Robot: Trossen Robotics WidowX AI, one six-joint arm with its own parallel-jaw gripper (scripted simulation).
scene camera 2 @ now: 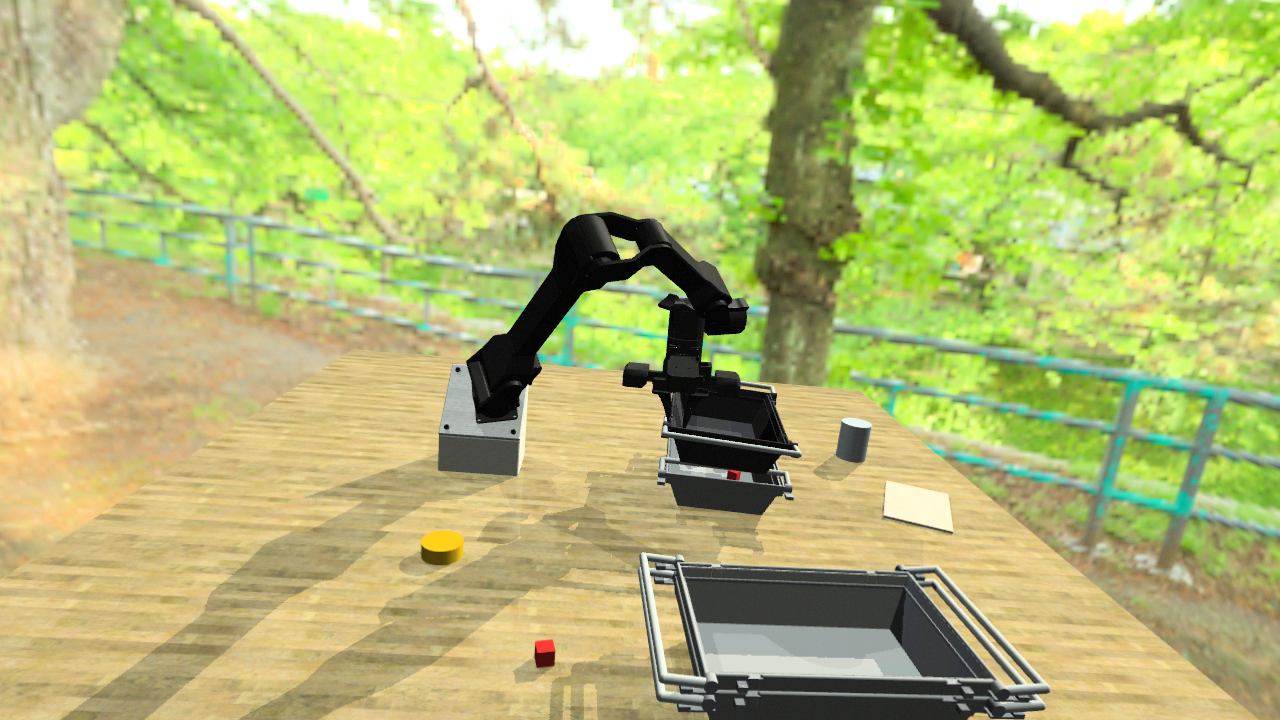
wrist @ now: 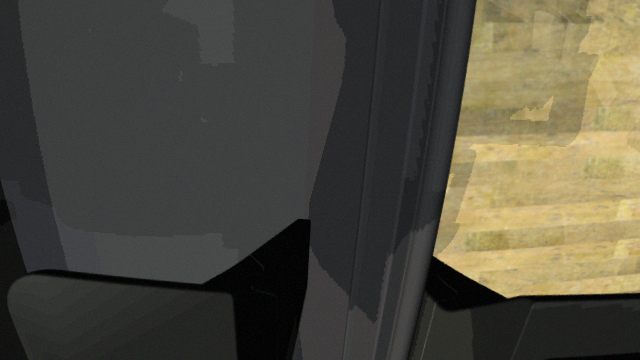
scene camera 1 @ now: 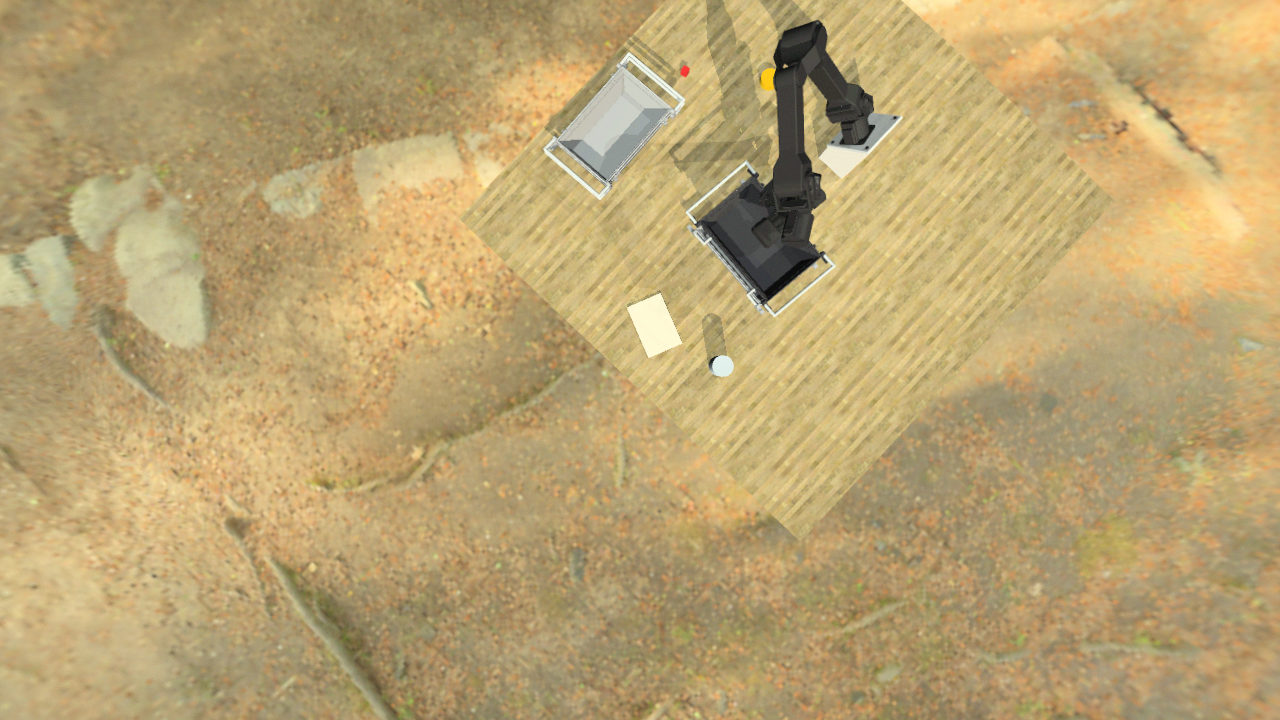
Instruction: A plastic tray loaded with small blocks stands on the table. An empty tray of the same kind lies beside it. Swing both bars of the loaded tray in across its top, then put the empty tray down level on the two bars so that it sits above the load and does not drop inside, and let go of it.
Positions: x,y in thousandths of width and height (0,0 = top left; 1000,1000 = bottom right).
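Note:
Gripper (scene camera 2: 529,597), also in the wrist view (wrist: 529,651) and in scene camera 1 (scene camera 1: 608,313). Dark tray (scene camera 2: 582,602), also in the wrist view (wrist: 265,410) and in scene camera 1 (scene camera 1: 601,376). Cream card (scene camera 2: 718,703), also in scene camera 1 (scene camera 1: 509,442); out of frame in the wrist view. Yellow disc (scene camera 2: 345,760); out of frame in the wrist view. Grey cylinder (scene camera 2: 668,603).

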